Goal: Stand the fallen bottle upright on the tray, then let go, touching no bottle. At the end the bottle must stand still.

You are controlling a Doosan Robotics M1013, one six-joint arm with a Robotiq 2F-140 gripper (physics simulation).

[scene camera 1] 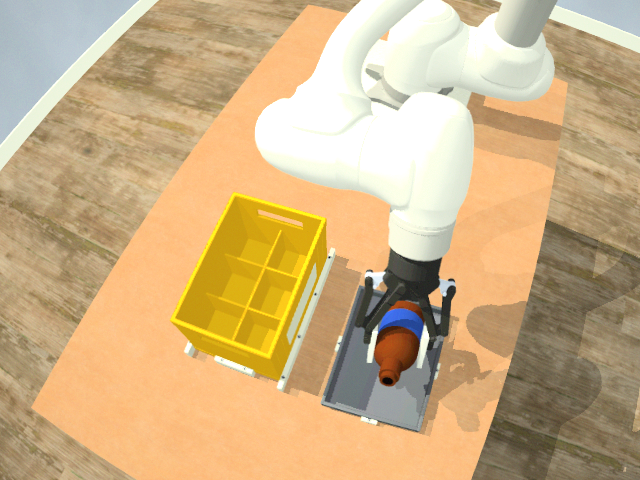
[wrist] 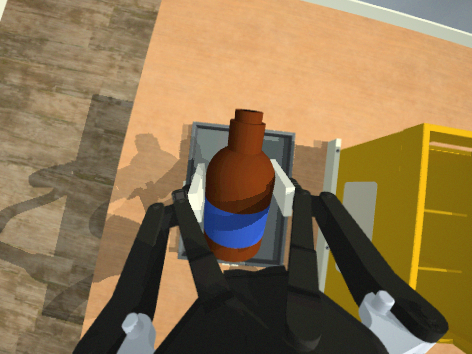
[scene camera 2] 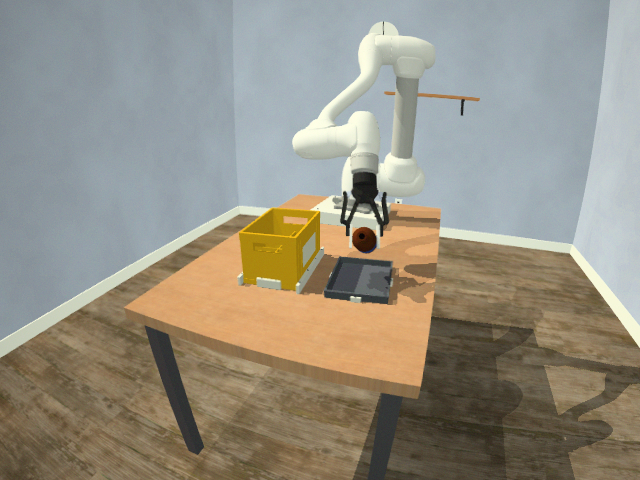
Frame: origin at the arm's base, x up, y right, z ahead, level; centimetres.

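Seen in the pictures: gripper, fingertip midpoint: [scene camera 2: 364, 248]; arm's base, link origin: [scene camera 1: 410, 92].
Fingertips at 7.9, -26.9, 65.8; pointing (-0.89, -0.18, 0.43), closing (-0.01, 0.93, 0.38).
Offsets run from my fingertips to a thing's top centre, as dx, dy, dz.
A brown bottle {+7.0, +0.6, -1.3} [scene camera 1: 397, 345] [scene camera 2: 368, 242] [wrist: 239, 175] with a blue label is held clear above the grey tray [scene camera 1: 351, 382] [scene camera 2: 345, 279] [wrist: 212, 140]. It lies closer to horizontal than upright, its neck pointing toward the tray's front side and its mouth facing scene camera 2, tipped slightly up. My gripper [scene camera 1: 397, 353] [scene camera 2: 364, 238] [wrist: 237, 172] is shut on the bottle, with one pale finger pad on each side of the body near the label. The bottle's base is largely hidden in scene camera 2. No other bottle shows in these views.
A yellow crate {+4.4, +28.9, -0.4} [scene camera 1: 276, 364] [scene camera 2: 268, 263] [wrist: 382, 160] with divided compartments stands beside the tray, left of it in the scene views. A white rail {-10.1, +19.2, -2.3} [scene camera 1: 310, 315] [wrist: 330, 185] runs along the crate's side facing the tray. Small white blocks sit at the tray's outer edges.
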